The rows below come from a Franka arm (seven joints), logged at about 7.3 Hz.
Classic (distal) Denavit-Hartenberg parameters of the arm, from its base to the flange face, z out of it. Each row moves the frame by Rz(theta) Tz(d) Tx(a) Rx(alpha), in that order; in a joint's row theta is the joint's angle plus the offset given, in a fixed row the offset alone. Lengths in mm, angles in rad.
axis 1: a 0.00, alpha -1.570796, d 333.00, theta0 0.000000
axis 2: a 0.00, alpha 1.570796, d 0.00, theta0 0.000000
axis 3: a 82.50, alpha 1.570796, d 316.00, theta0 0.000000
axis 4: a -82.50, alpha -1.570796, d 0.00, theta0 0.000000
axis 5: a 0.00, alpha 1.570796, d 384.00, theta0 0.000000
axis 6: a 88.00, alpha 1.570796, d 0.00, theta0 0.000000
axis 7: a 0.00, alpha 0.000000, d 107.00, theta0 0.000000
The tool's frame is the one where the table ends.
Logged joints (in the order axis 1, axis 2, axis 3, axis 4, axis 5, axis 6, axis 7), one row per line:
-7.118, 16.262, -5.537, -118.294, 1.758, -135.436, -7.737
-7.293, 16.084, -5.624, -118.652, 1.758, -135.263, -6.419
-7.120, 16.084, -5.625, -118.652, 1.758, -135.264, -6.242
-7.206, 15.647, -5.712, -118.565, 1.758, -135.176, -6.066
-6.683, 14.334, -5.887, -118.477, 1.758, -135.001, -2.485
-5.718, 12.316, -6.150, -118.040, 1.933, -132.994, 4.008
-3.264, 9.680, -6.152, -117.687, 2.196, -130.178, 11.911
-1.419, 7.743, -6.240, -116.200, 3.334, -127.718, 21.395
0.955, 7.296, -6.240, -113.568, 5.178, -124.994, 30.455
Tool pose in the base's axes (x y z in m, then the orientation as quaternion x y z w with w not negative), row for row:
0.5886, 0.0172, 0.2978, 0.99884, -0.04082, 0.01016, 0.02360
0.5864, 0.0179, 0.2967, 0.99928, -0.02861, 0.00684, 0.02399
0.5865, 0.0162, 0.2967, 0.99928, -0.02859, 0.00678, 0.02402
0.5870, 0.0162, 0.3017, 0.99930, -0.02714, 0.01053, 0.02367
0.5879, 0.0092, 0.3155, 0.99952, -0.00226, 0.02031, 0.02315
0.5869, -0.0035, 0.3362, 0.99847, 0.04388, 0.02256, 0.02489
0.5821, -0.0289, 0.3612, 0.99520, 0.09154, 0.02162, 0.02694
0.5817, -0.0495, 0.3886, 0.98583, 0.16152, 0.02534, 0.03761
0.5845, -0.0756, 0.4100, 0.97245, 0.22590, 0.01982, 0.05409
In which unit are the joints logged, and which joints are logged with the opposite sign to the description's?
The joints are logged in degrees. Opposite sign: axis 1, axis 5, axis 6, axis 7.
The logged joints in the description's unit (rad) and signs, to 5 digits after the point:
0.12423, 0.28383, -0.09664, -2.06462, -0.03068, 2.36380, 0.13504
0.12729, 0.28072, -0.09816, -2.07087, -0.03068, 2.36078, 0.11203
0.12427, 0.28072, -0.09817, -2.07087, -0.03068, 2.36080, 0.10894
0.12577, 0.27309, -0.09969, -2.06935, -0.03068, 2.35927, 0.10587
0.11664, 0.25018, -0.10275, -2.06781, -0.03068, 2.35621, 0.04337
0.09980, 0.21495, -0.10734, -2.06019, -0.03374, 2.32118, -0.06995
0.05697, 0.16895, -0.10737, -2.05403, -0.03833, 2.27203, -0.20789
0.02477, 0.13514, -0.10891, -2.02807, -0.05819, 2.22910, -0.37341
-0.01667, 0.12734, -0.10891, -1.98214, -0.09037, 2.18156, -0.53154

